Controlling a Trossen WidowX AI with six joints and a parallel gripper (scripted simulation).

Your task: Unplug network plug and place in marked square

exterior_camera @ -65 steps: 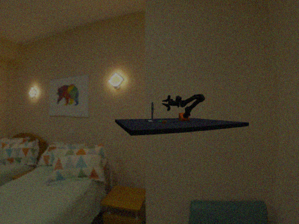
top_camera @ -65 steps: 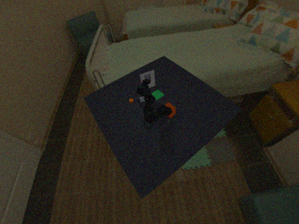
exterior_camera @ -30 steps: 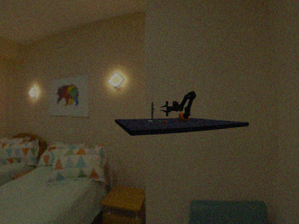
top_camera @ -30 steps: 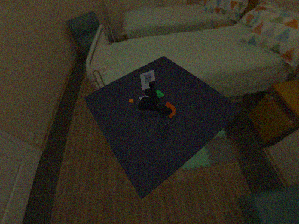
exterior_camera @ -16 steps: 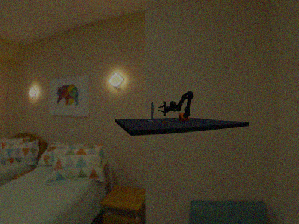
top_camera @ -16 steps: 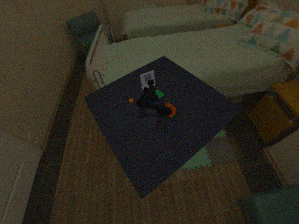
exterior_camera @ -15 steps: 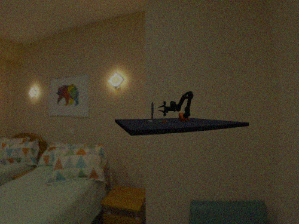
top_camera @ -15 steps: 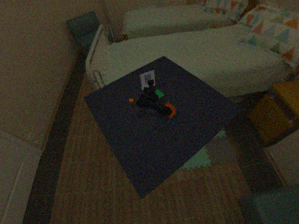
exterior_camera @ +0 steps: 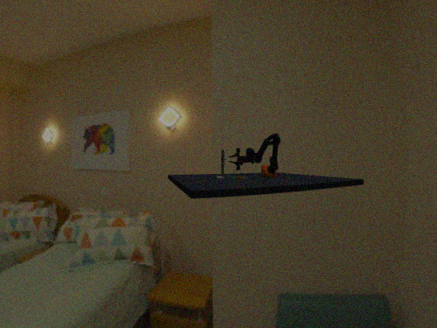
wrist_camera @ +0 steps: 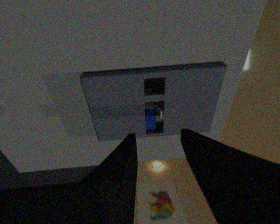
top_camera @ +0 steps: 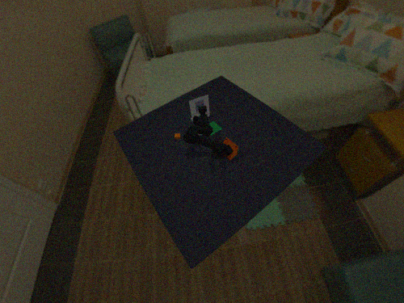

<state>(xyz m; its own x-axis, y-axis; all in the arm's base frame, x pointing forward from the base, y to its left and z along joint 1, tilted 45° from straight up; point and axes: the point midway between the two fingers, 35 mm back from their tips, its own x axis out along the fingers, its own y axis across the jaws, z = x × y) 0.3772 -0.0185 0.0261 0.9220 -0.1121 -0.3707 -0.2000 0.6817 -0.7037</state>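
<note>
Now: the network plug 3 cm ahead of my gripper tip. The rest, counted from my gripper tip: green marked square: 16 cm below, 10 cm behind, 3 cm to the right; then orange block: 26 cm to the left, 15 cm below, 3 cm behind; then upright panel: 5 cm below, 5 cm ahead, 1 cm to the right.
</note>
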